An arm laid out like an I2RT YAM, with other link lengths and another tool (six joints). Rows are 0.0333 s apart.
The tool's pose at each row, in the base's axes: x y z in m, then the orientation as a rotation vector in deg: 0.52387, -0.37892, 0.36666, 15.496, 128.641, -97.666; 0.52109, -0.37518, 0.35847, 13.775, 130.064, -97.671; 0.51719, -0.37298, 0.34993, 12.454, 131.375, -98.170; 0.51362, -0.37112, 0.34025, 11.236, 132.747, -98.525; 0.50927, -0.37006, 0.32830, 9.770, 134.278, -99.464; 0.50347, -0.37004, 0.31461, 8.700, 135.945, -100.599; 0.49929, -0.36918, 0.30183, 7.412, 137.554, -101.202; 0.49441, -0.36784, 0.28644, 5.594, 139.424, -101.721; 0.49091, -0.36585, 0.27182, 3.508, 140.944, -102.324; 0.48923, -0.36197, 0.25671, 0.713, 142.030, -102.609; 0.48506, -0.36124, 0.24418, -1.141, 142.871, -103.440
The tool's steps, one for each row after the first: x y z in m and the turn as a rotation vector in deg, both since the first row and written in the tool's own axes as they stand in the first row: 0.00536, 0.00750, -0.00195, -0.686, 0.134, -1.556; 0.01195, 0.01452, -0.00247, -0.985, 0.580, -3.070; 0.01865, 0.02259, -0.00235, -1.371, 1.078, -4.499; 0.02690, 0.03222, -0.00100, -1.486, 1.801, -6.370; 0.03717, 0.04266, 0.00158, -1.480, 2.883, -8.183; 0.04557, 0.05305, 0.00335, -1.785, 3.651, -9.851; 0.05553, 0.06569, 0.00520, -2.267, 4.364, -11.873; 0.06390, 0.07828, 0.00642, -2.608, 4.784, -13.894; 0.07068, 0.09243, 0.00617, -3.063, 4.535, -15.947; 0.07898, 0.10256, 0.00800, -3.026, 4.721, -17.622
